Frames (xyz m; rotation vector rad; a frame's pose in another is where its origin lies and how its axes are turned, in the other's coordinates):
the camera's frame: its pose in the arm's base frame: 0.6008 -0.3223 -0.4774 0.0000 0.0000 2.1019
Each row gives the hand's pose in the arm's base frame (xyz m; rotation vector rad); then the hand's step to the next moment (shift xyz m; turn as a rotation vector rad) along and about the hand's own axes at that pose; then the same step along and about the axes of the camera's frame.
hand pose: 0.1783 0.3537 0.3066 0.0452 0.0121 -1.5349
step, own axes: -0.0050 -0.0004 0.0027 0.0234 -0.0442 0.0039
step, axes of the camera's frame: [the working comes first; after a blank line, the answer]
step, axes of the arm's base frame: -0.0006 0.0049 0.0029 -0.0434 -0.0251 0.0021

0.0045 -0.0019 0.0029 0.0004 0.0501 0.0021
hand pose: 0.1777 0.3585 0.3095 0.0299 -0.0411 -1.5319
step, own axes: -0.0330 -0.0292 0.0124 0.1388 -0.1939 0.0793
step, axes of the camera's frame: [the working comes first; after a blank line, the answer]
step, axes of the arm's base frame: -0.0310 0.0319 0.0108 -0.1918 -0.1457 0.0716

0.0432 0.0105 0.0108 -0.0285 0.2392 0.0716
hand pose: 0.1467 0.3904 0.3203 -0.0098 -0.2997 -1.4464
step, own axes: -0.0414 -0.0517 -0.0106 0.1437 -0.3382 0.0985
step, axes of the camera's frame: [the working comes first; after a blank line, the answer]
step, axes of the arm's base frame: -0.0523 0.0316 -0.0278 -0.3360 -0.1658 0.0660

0.0537 0.0291 -0.0278 0.0272 0.3737 0.0660
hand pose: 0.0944 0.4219 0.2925 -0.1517 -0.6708 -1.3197
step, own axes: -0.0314 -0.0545 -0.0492 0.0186 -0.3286 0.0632
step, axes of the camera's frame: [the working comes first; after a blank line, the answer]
step, axes of the arm's base frame: -0.0353 -0.0113 -0.0707 -0.3257 -0.0744 -0.0264

0.0082 0.0362 -0.0707 0.1008 0.3185 -0.0264
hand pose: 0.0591 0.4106 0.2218 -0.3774 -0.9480 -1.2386
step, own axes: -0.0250 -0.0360 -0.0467 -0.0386 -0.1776 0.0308
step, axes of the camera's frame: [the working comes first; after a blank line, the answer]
step, axes of the arm's base frame: -0.0147 -0.0291 -0.0551 -0.1758 -0.0121 -0.0541

-0.0176 0.0274 -0.0551 0.0786 0.1577 -0.0541
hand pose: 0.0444 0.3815 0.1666 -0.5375 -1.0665 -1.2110
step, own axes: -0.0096 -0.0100 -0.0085 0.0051 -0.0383 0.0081
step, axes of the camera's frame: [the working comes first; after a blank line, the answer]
step, axes of the arm's base frame: -0.0060 -0.0055 -0.0141 -0.0387 -0.0079 0.0007

-0.0017 0.0080 -0.0141 0.0128 0.0373 0.0007
